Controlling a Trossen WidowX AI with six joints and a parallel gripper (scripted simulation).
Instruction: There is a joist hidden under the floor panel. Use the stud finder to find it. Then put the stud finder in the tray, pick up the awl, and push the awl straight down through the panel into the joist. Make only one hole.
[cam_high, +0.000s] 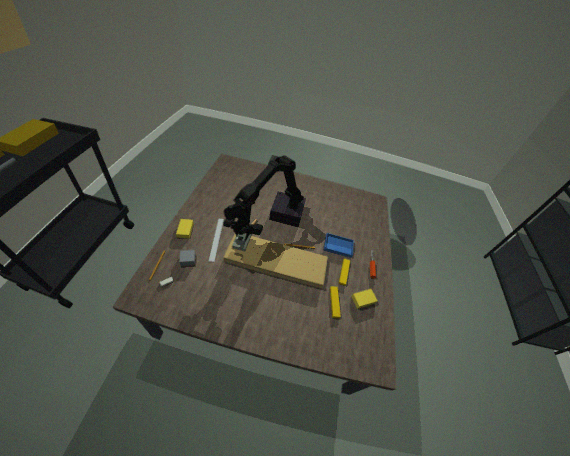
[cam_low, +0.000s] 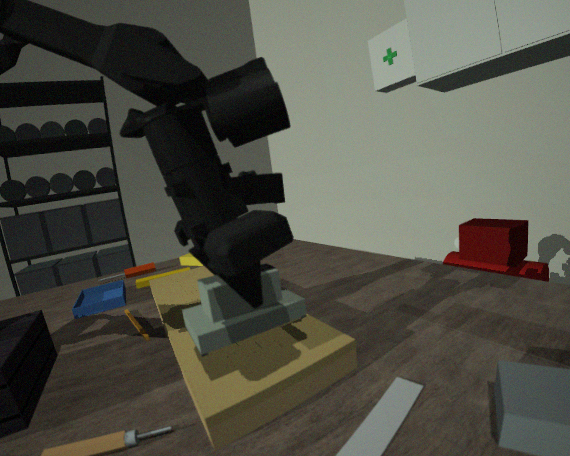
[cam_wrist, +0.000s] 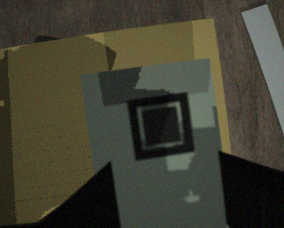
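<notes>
The blue tray is 48 cm to the left of my gripper tip, 28 cm behind it and 9 cm below it. Also, from my gripper tip: grey stud finder: 2 cm above, 1 cm ahead; square light: 3 cm above, 2 cm ahead; white ruler: 16 cm to the right, 10 cm below, 1 cm behind.
</notes>
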